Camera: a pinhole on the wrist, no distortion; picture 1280 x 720 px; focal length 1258.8 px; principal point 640.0 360.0 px. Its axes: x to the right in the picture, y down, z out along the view. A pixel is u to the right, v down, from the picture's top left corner.
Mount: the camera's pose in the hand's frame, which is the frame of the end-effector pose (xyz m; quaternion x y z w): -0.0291 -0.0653 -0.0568 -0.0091 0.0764 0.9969 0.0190
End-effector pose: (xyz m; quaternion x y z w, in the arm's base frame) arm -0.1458 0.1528 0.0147 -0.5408 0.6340 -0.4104 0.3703
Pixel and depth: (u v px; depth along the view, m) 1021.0 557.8 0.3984
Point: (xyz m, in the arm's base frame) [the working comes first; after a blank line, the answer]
In the camera's frame: 0.1206 0.0626 0.3984

0.2142 0.2632 -0.0580
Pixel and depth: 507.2 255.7 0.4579
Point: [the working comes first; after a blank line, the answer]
In the camera's frame: -0.0483 -0.0379 0.4579

0.1940 0.0956 -0.1748
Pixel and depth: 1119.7 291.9 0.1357
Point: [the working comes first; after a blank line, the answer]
In the camera's frame: 0.0517 -0.0073 0.1357

-0.0521 0.2227 0.0203
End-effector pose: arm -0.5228 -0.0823 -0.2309 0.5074 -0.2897 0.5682 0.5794
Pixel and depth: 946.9 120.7 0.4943
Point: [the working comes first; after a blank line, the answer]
In the camera's frame: 0.1205 -0.0940 0.4943

-0.5537 -0.5359 -0.2114
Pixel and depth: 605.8 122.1 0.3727
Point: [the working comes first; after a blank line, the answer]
In the camera's frame: -0.0101 -0.0704 0.3727

-0.5123 -0.3761 -0.1397
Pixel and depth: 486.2 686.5 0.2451
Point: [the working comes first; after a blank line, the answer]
In the camera's frame: -0.0299 0.0636 0.2451

-0.3893 -0.2490 -0.1975
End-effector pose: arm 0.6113 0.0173 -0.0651 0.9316 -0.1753 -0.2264 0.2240
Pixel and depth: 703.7 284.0 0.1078
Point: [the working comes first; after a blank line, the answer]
In the camera's frame: 0.0055 -0.0065 0.1078

0.5664 0.0516 -0.1125
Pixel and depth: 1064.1 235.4 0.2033
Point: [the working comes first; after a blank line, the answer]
In the camera's frame: 0.0685 -0.0201 0.2033

0.4607 0.0228 -0.1480
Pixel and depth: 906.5 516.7 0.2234
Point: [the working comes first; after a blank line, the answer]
In the camera's frame: 0.0473 0.0278 0.2234

0.4729 0.0431 -0.1989
